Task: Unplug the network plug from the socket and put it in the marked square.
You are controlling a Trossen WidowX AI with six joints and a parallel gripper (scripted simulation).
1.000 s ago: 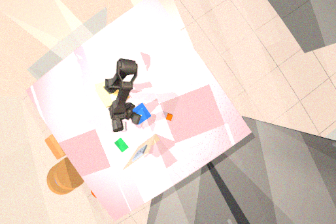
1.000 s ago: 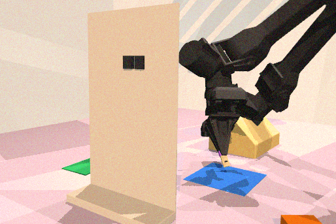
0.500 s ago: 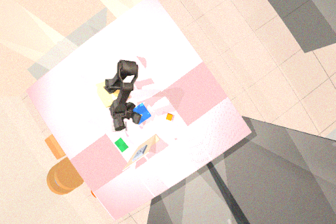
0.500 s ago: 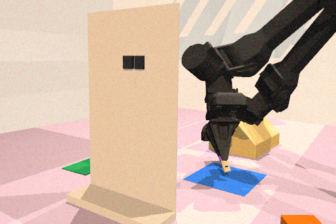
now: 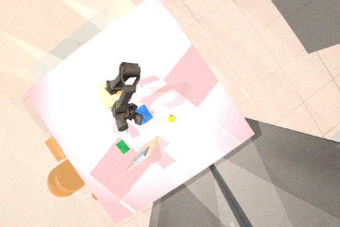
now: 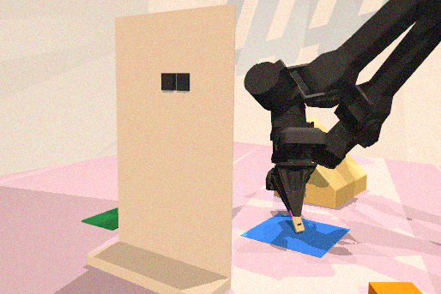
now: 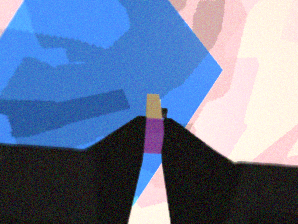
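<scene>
My gripper tip is now 20 mm above the blue square and 10 mm past it. Also, from my gripper tip: beige panel 180 mm ahead, 110 mm above, 90 mm to the right; purple plug right at my gripper tip; small orange block 150 mm to the left, 150 mm ahead, 10 mm below.
</scene>
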